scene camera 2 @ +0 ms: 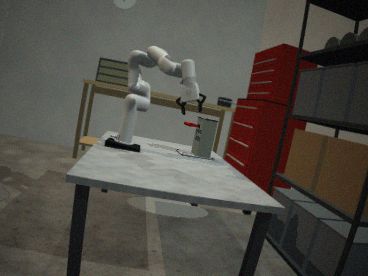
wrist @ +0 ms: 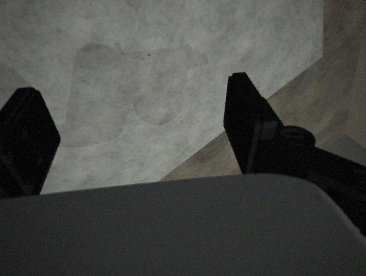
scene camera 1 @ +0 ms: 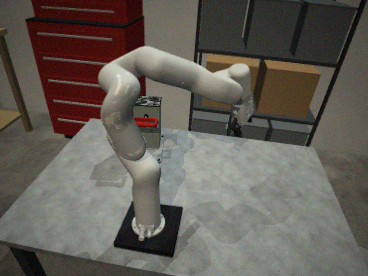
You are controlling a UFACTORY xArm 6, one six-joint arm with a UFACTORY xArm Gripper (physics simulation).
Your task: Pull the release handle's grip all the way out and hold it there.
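The red grip [scene camera 1: 148, 122] [scene camera 2: 190, 124] of the release handle sticks out from the front of an upright grey-green box [scene camera 1: 154, 131] [scene camera 2: 205, 137] at the back of the table; the arm hides part of both in scene camera 1. My gripper [scene camera 1: 235, 134] [scene camera 2: 192, 111] [wrist: 140, 106] is open and empty, pointing down. In scene camera 1 it is well to the right of the grip and apart from it. In scene camera 2 it appears above the grip's height. The handle does not show in the wrist view, where the table surface shows between the fingers.
The arm stands on a black base plate [scene camera 1: 173, 230] [scene camera 2: 115, 144] on the grey table [scene camera 1: 240, 200] [scene camera 2: 175, 185] [wrist: 160, 65]. Behind are a red drawer cabinet [scene camera 1: 90, 70] [scene camera 2: 250, 130] and a shelf unit holding brown boxes [scene camera 1: 289, 87] [scene camera 2: 345, 165]. A wooden bench [scene camera 2: 160, 98] stands farther back.
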